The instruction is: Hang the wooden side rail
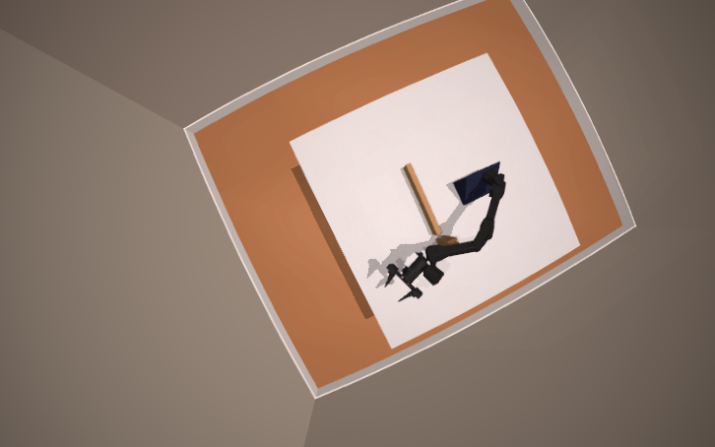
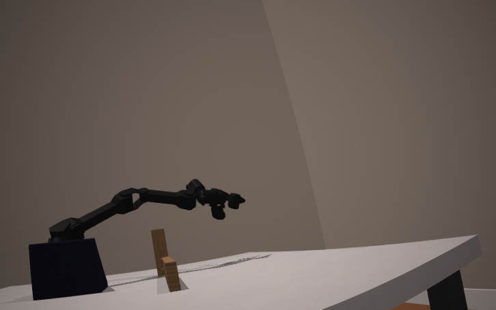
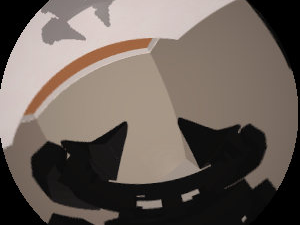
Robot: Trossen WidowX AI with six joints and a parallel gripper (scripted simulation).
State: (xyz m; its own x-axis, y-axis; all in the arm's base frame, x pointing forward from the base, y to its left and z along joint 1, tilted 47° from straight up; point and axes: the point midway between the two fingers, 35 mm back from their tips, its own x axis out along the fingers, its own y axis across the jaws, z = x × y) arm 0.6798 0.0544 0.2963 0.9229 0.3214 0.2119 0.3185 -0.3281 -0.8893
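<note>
Now: the headboard post 380 mm behind my gripper tip, 50 mm to the right of it and 180 mm below it.
</note>
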